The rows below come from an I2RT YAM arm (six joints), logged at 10 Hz.
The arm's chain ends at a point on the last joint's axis. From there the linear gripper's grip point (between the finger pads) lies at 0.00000 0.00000 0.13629 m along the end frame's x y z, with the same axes.
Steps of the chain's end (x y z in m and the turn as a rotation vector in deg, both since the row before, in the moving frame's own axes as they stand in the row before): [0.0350, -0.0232, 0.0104, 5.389, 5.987, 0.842]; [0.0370, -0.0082, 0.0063, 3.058, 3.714, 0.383]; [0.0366, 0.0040, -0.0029, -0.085, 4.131, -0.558]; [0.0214, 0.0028, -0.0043, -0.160, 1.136, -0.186]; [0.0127, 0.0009, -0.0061, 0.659, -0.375, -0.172]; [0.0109, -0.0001, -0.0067, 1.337, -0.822, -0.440]
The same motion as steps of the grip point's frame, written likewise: [0.0493, -0.0359, 0.0091, 5.389, 5.987, 0.842]; [0.0458, -0.0154, 0.0058, 3.058, 3.714, 0.383]; [0.0464, 0.0042, -0.0033, -0.085, 4.131, -0.558]; [0.0241, 0.0032, -0.0043, -0.160, 1.136, -0.186]; [0.0118, -0.0007, -0.0061, 0.659, -0.375, -0.172]; [0.0089, -0.0033, -0.0068, 1.337, -0.822, -0.440]
